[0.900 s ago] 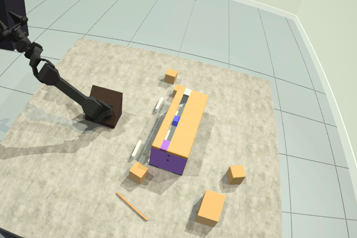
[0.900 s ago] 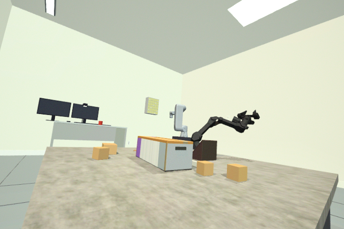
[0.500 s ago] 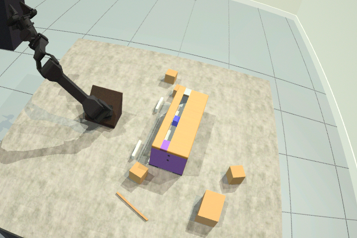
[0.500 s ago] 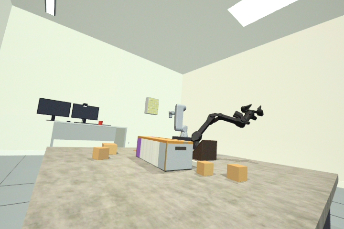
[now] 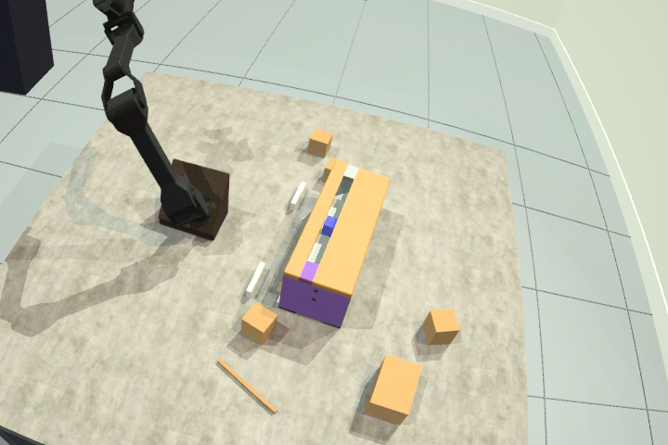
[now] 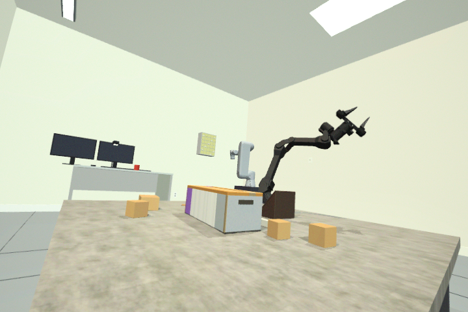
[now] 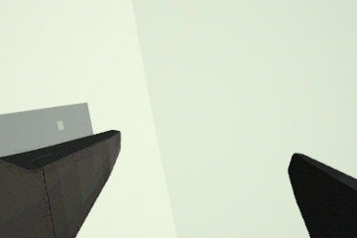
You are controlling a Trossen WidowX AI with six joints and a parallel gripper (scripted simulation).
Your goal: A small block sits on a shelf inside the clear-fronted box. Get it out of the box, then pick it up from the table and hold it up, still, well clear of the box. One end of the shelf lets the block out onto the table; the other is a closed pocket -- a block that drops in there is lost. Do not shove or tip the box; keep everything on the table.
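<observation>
Now: gripper tip 620 mm short of the tan-topped box, 340 mm to the left of it and 520 mm above it. From my gripper tip the other things lie so: blue block 640 mm ahead, 340 mm to the right, 500 mm below; then tan block 820 mm ahead, 700 mm to the right, 550 mm below; then thin stick 520 mm ahead, 740 mm to the right, 580 mm below.
</observation>
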